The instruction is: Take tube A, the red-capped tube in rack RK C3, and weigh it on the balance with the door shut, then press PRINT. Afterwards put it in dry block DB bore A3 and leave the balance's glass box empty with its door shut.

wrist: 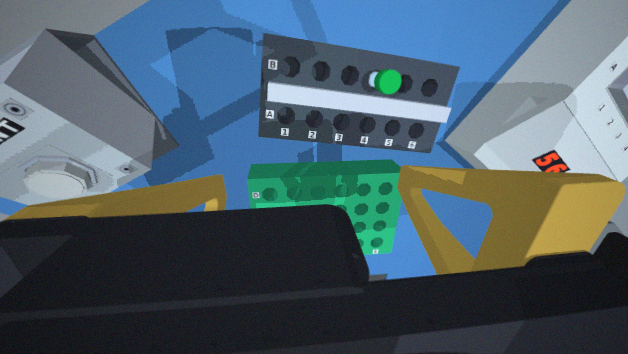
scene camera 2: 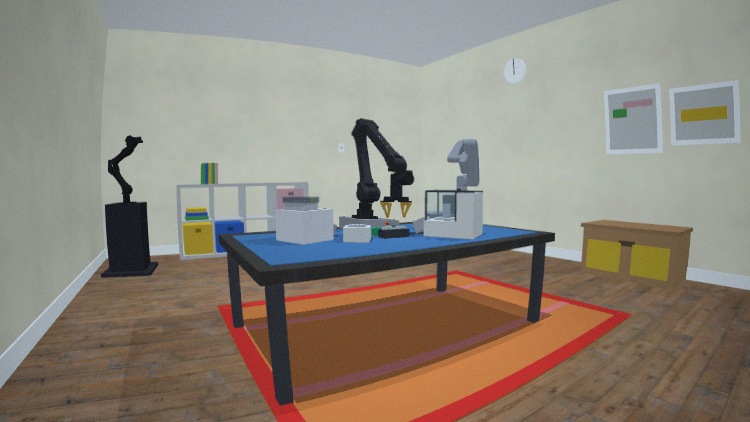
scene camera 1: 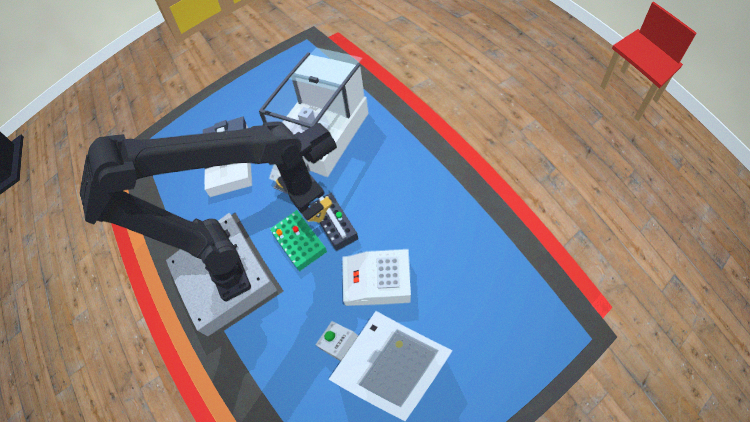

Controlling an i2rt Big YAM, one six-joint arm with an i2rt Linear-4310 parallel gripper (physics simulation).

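Red-capped tube A (scene camera 1: 295, 229) (scene camera 2: 387, 224) stands upright in the green rack (scene camera 1: 306, 257) (wrist: 375, 170). The gripper body hides it in the wrist view. My gripper (scene camera 1: 297, 202) (scene camera 2: 396, 216) (wrist: 314, 181) is open and empty, high above the rack side nearest the black block. The balance (scene camera 1: 340, 136) (scene camera 2: 466, 209) has a dark-framed glass box; I cannot tell its door's state. The PRINT button (wrist: 59, 180) shows at the left of the wrist view, its label partly cut off. The white dry block (scene camera 1: 365, 272) (scene camera 2: 357, 234) (wrist: 575, 135) has a well grid and a red display.
An orange-capped tube (scene camera 1: 279, 232) stands in the rack. A black block (scene camera 1: 345, 243) (wrist: 445, 82) beside it holds a green-capped tube (scene camera 1: 338, 214) (wrist: 387, 81). A white box (scene camera 1: 228, 181) stands behind the arm. A large white unit (scene camera 1: 356, 367) and a green-button box (scene camera 1: 335, 343) stand beyond the dry block.
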